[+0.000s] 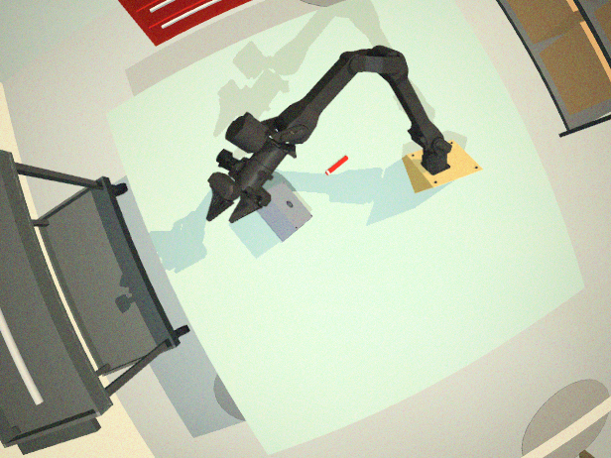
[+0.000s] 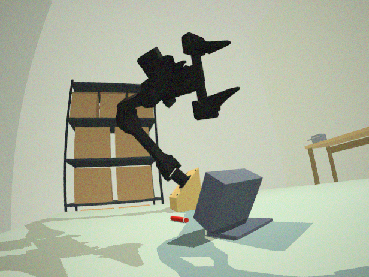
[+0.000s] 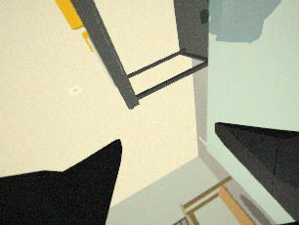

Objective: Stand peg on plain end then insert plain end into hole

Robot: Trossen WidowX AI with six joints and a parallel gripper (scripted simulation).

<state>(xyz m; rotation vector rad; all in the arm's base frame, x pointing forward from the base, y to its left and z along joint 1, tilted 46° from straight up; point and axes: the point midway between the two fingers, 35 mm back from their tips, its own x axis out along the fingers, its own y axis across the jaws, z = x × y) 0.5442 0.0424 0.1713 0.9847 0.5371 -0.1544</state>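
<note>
The red peg lies 300 mm below my gripper tip, 300 mm behind it and 40 mm to the right of it. Round my gripper tip: grey sloped panel: 240 mm below, 130 mm behind, 20 mm to the left.
</note>
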